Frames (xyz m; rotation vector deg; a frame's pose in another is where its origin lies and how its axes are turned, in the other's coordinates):
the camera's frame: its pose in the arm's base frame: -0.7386 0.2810 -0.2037 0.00 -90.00 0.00
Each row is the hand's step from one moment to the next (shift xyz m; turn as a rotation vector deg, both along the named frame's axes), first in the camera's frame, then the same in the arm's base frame.
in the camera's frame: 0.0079 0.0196 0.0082 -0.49 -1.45 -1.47
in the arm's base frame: -0.0082 0.0196 0.0079 1.47 -1.45 -0.49
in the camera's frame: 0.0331 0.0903 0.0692 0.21 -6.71 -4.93
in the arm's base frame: -0.0692 0.0903 0.0331 4.93 -6.71 0.21
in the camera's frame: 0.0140 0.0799 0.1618 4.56 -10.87 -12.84
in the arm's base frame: -0.1618 0.0799 0.0140 12.84 -10.87 4.56
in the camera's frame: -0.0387 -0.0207 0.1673 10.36 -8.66 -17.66
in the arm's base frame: -0.1673 -0.0207 -0.0387 17.66 -8.66 10.36
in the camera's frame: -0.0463 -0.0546 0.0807 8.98 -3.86 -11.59
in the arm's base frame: -0.0807 -0.0546 -0.0463 11.59 -3.86 8.98
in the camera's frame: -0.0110 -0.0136 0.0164 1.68 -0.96 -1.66
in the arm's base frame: -0.0164 -0.0136 -0.0110 1.66 -0.96 1.68
